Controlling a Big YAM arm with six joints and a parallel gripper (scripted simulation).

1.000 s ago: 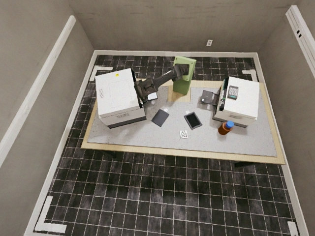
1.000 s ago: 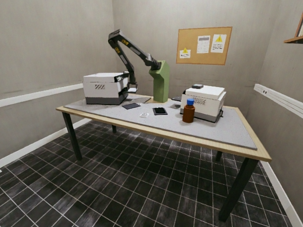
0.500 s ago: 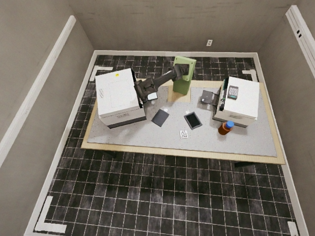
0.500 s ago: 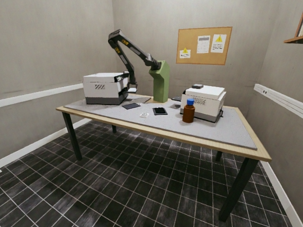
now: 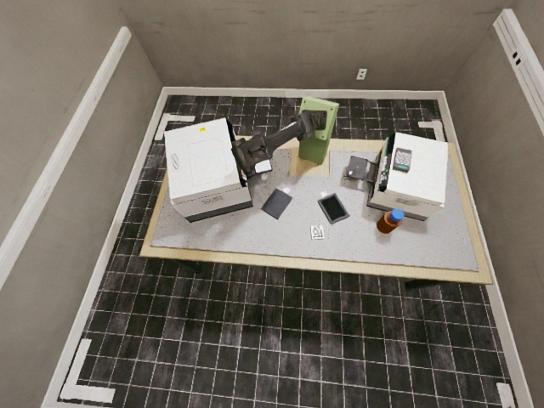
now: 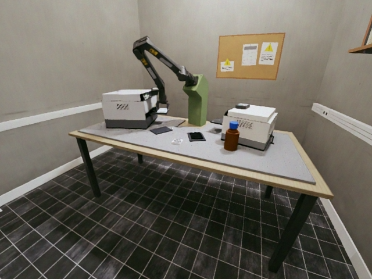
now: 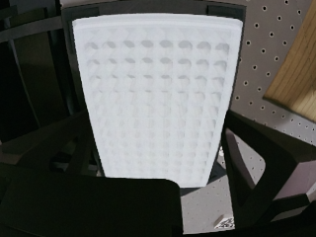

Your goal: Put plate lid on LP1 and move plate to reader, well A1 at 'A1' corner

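Now: hand right at the white well plate. Round my hand: brown capped bottle (330 mm ahead, 690 mm to the left, 20 mm below); then dark flat lid (230 mm ahead, 420 mm to the left, 110 mm below).
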